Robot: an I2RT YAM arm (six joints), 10 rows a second.
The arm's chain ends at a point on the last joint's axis. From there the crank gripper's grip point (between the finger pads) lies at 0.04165 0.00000 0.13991 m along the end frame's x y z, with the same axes.
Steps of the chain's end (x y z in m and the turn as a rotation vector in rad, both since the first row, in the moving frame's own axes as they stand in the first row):
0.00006, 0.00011, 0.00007, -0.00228, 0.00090, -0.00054
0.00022, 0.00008, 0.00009, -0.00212, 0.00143, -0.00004
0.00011, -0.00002, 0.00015, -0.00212, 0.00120, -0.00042
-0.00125, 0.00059, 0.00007, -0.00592, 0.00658, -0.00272
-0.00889, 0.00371, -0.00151, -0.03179, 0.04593, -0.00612
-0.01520, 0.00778, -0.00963, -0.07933, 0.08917, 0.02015
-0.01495, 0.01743, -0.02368, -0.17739, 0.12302, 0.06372
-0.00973, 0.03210, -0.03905, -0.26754, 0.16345, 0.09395
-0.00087, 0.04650, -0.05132, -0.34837, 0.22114, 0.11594
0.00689, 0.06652, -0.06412, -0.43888, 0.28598, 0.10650
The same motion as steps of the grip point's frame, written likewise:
0.00019, 0.00041, 0.00003, -0.00228, 0.00090, -0.00054
0.00042, 0.00037, 0.00003, -0.00212, 0.00143, -0.00004
0.00028, 0.00026, 0.00010, -0.00212, 0.00120, -0.00042
-0.00033, 0.00130, -0.00021, -0.00592, 0.00658, -0.00272
-0.00250, 0.00785, -0.00364, -0.03179, 0.04593, -0.00612
-0.00304, 0.01967, -0.01436, -0.07933, 0.08917, 0.02015
0.00093, 0.04476, -0.03224, -0.17739, 0.12302, 0.06372
0.01026, 0.07287, -0.05307, -0.26754, 0.16345, 0.09395
0.02507, 0.09863, -0.07281, -0.34837, 0.22114, 0.11594
0.03994, 0.12880, -0.09517, -0.43888, 0.28598, 0.10650

